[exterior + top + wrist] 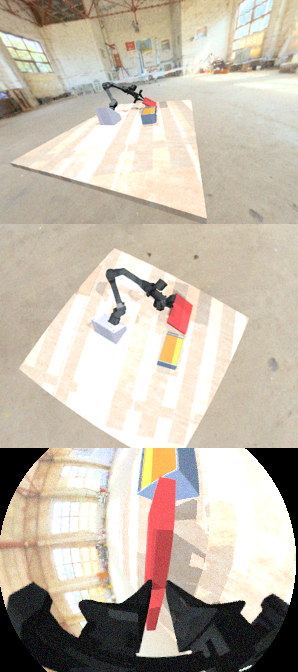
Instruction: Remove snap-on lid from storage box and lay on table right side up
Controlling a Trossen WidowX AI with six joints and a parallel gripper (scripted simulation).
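The red lid lies 7 cm ahead of my gripper tip, 4 cm below it and 2 cm to the left of it. From my gripper tip the other things lie so: storage box: 25 cm to the right, 14 cm ahead, 9 cm below.
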